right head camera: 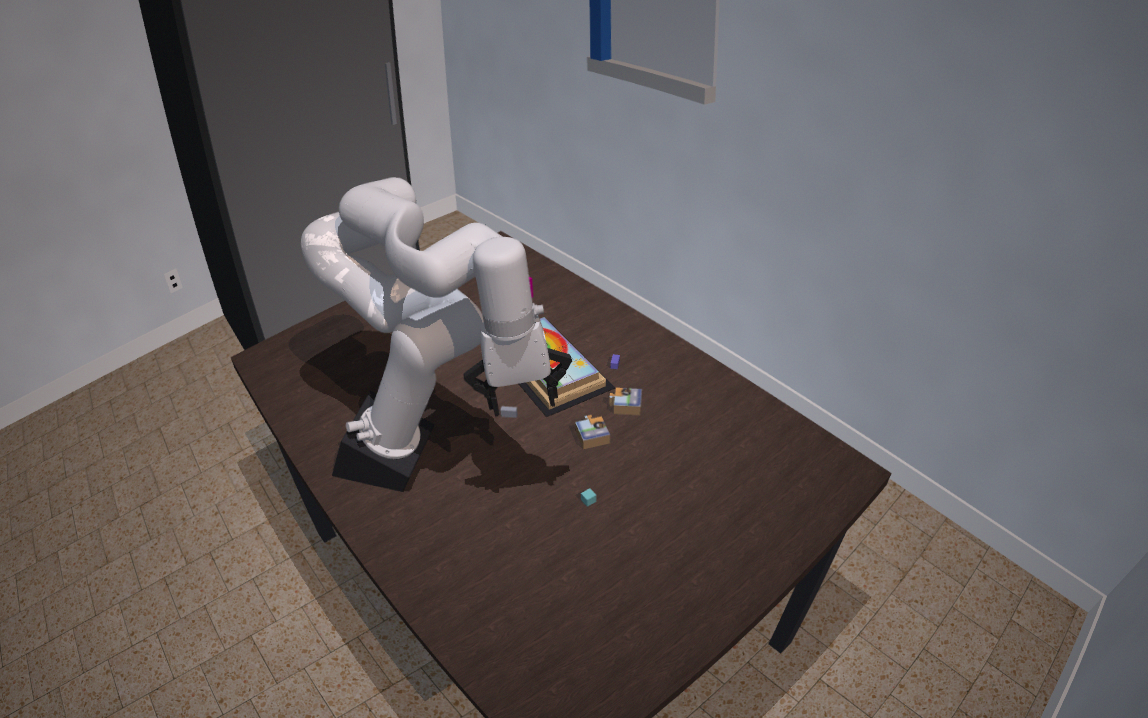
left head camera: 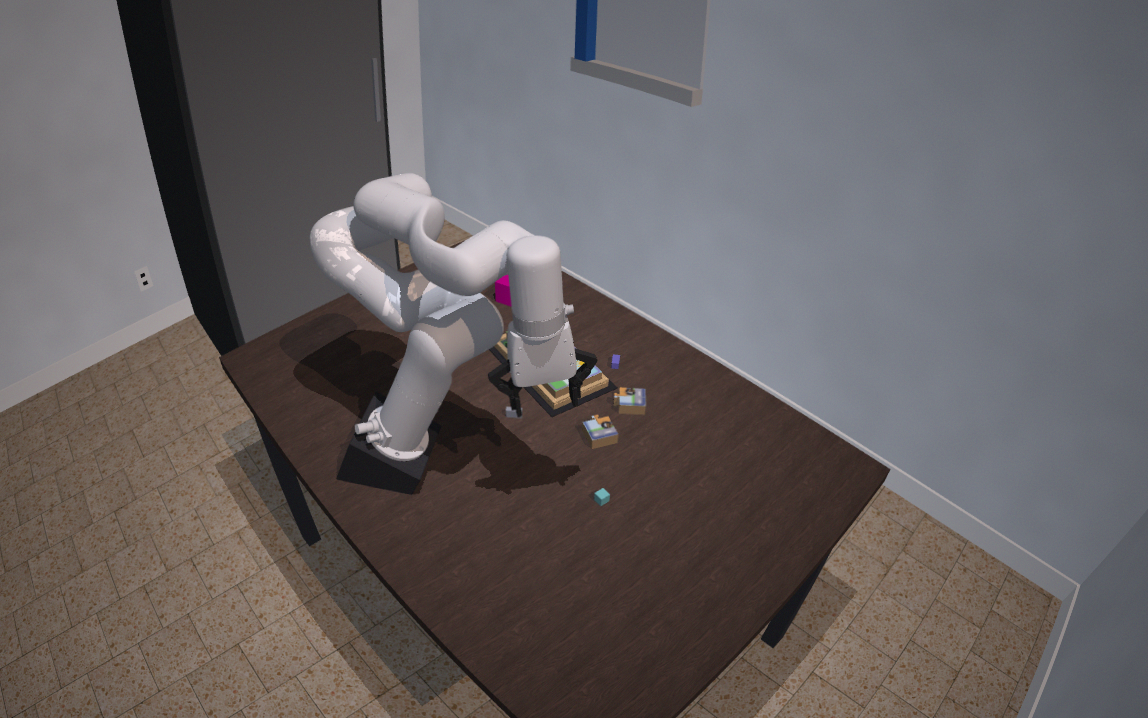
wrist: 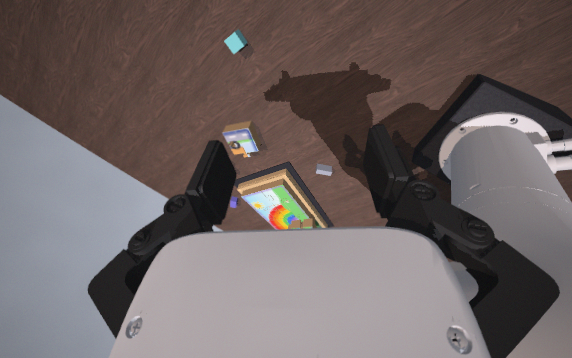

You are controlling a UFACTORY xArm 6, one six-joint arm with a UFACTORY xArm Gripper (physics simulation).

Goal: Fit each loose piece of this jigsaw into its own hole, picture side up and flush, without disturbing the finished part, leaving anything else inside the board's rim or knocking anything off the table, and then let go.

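Frame: origin at the arm's base, x ahead, y left, z up, level; millimetres.
Seen in the pictures: gripper, fingertip midpoint: (right head camera: 524, 406) (left head camera: 546, 406) (wrist: 294, 151); arm's base, link origin: (right head camera: 389, 432) (left head camera: 397, 433) (wrist: 488, 153).
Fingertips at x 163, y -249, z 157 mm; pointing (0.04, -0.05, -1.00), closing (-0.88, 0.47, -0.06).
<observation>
Offsets run from my fingertips to a thing's middle. "spot": to the spot under its first point.
The jigsaw board @[258 mm ahead, 302 mm left, 229 mm down] (left head camera: 585, 392) (right head camera: 576, 392) (wrist: 265, 181) has a dark base, light wood sides and a rainbow picture; the arm partly covers it. In the wrist view, brown blocks @[239 mm ahead, 356 mm left, 189 mm down] (wrist: 301, 223) stand on the picture at the housing's edge. No hole can be made out. Two loose picture pieces lie on the table beside the board: the nearer piece @[195 mm ahead, 67 mm left, 228 mm down] (left head camera: 600, 429) (right head camera: 592, 430) and the farther piece @[305 mm ahead, 92 mm left, 228 mm down] (left head camera: 631, 399) (right head camera: 627, 400), both picture side up. One picture piece @[spot: 185 mm ahead, 62 mm left, 216 mm down] (wrist: 243, 140) shows in the wrist view by the left finger. My gripper (left head camera: 546, 406) (right head camera: 524, 406) (wrist: 294, 151) is open and empty, above the table near the board's near end.
A small grey block @[98 mm ahead, 221 mm left, 231 mm down] (left head camera: 513, 412) (right head camera: 507, 411) (wrist: 324, 170) lies near the board. A purple block @[378 mm ahead, 210 mm left, 233 mm down] (left head camera: 615, 361) (right head camera: 614, 361) (wrist: 233, 202) lies beyond it. A teal cube @[80 mm ahead, 65 mm right, 231 mm down] (left head camera: 601, 497) (right head camera: 588, 497) (wrist: 235, 42) lies toward the front. A magenta block @[357 mm ahead, 569 mm left, 211 mm down] (left head camera: 503, 290) (right head camera: 530, 287) is partly hidden behind the arm.
</observation>
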